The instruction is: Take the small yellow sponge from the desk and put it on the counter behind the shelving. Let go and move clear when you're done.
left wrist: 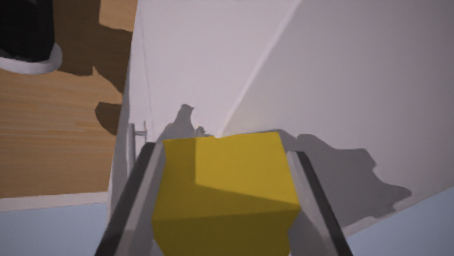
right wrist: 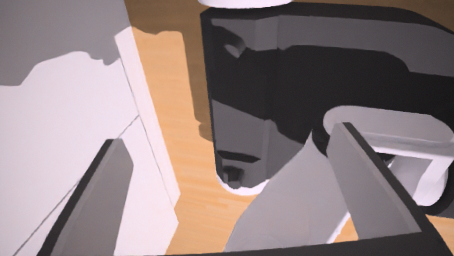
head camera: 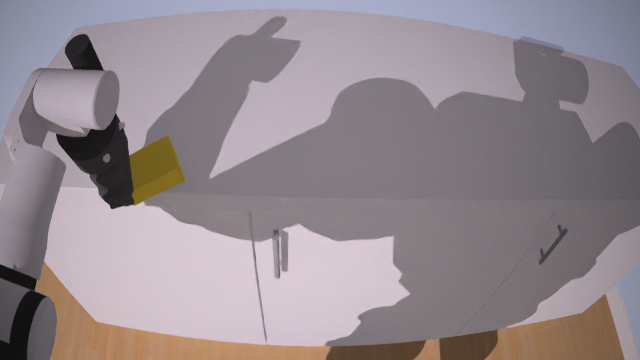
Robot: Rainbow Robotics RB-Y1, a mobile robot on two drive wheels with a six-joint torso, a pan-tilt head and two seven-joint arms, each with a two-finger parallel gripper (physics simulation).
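Frame: origin at the robot's base, x left, y ahead, z down, level; metres.
Where they show: left gripper, fingertip midpoint: [left wrist: 225, 159] [head camera: 126, 184]; right gripper, fingertip midpoint: [right wrist: 228, 144].
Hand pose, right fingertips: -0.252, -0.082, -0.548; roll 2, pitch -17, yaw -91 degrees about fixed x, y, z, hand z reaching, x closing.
After its pixels a point has its place, as x, y, z.
My left gripper [head camera: 131, 191] @[0.262, 0.281, -0.926] [left wrist: 225, 159] @[0.262, 0.281, -0.926] is shut on the small yellow sponge [head camera: 157, 169] @[0.196, 0.286, -0.959] [left wrist: 227, 175] @[0.263, 0.278, -0.935], with one finger along each side of it. In the head view the sponge overlaps the left part of the white counter [head camera: 350, 45] @[-0.115, 0.709, -0.911] [left wrist: 390, 75] @[0.321, 0.358, -0.911] [right wrist: 50, 125] @[-0.085, 0.311, -0.397], at the front edge of its top. It looks raised, but the height of the gap cannot be told. My right gripper [right wrist: 228, 144] @[-0.252, -0.082, -0.548] is open and empty, low beside the counter's front. The shelving and the desk do not show in these views.
The counter's front has door handles [head camera: 277, 254] @[0.014, 0.277, -0.764] [head camera: 553, 245] @[-0.579, 0.295, -0.753] [left wrist: 131, 150] @[0.021, 0.280, -0.737]. Large shadows of the robot fall across its top and front. A pale blue wall [head camera: 400, 9] @[-0.260, 0.907, -0.928] [left wrist: 420, 225] @[0.060, 0.899, -0.949] stands behind it. The wooden floor [head camera: 200, 349] @[0.299, 0.311, -0.001] [left wrist: 45, 150] @[-0.961, 0.006, -0.001] [right wrist: 200, 220] @[0.880, 0.271, -0.001] and my dark base [right wrist: 240, 135] @[0.052, -0.005, -0.191] lie in front.
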